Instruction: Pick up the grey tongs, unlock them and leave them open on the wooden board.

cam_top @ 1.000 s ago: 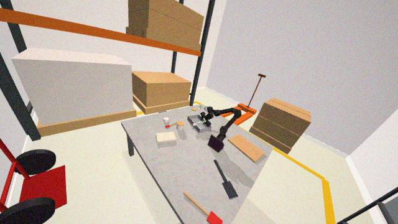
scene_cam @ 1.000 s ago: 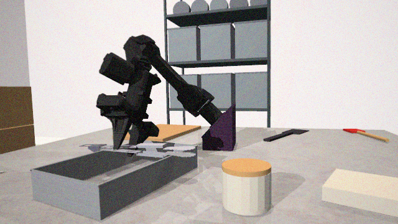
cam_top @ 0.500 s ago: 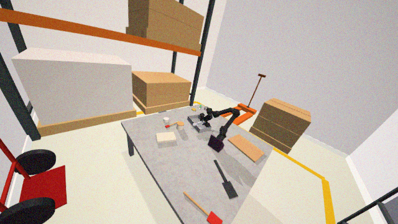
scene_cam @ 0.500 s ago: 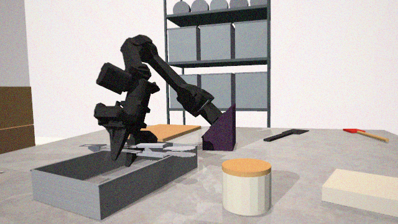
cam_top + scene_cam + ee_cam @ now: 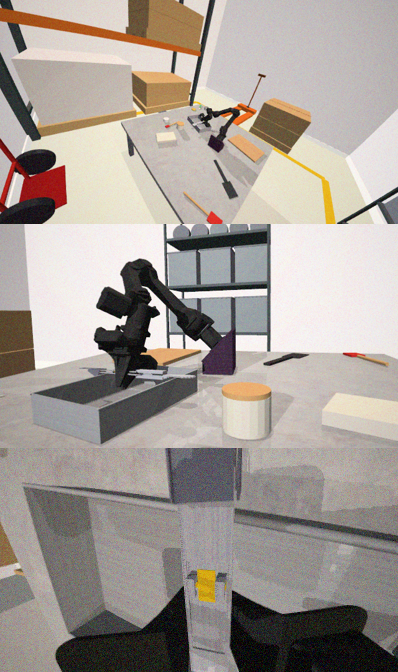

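The grey roasting tin lies 3 cm to the left of my gripper tip and 2 cm ahead of it. The rest, counted from my gripper tip: cream block: 51 cm to the left, 5 cm ahead, 2 cm below; then yellow lock piece: 3 cm above, 2 cm to the right, 2 cm behind; then cork-lidded jar: 28 cm to the left, 10 cm ahead.
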